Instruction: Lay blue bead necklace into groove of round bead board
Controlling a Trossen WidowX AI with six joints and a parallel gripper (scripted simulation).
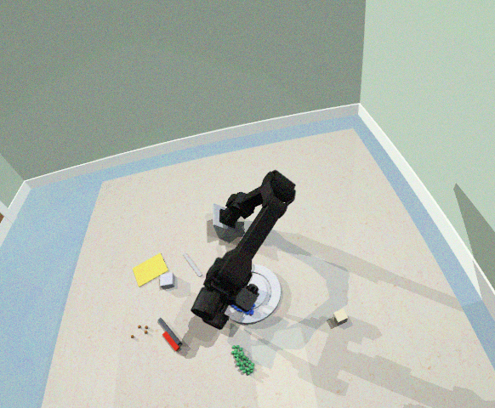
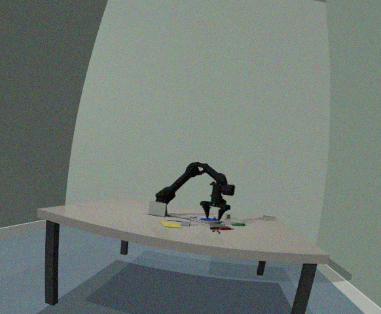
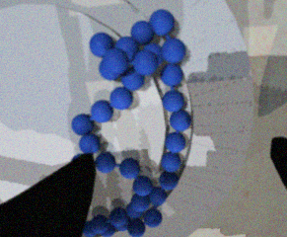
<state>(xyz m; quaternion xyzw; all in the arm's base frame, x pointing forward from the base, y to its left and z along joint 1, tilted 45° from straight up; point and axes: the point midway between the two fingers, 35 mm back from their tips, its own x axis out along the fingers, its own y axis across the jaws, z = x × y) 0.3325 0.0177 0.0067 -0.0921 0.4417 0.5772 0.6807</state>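
Now: gripper tip 50 mm past the round bead board, 40 mm to the right of it and 10 mm above it. From my gripper tip the other things lie so: white cube: 120 mm behind, 230 mm to the right, 10 mm below; then grey tool: 70 mm ahead, 200 mm to the right, 10 mm below; then stick: 180 mm behind, 150 mm to the right, 20 mm below.
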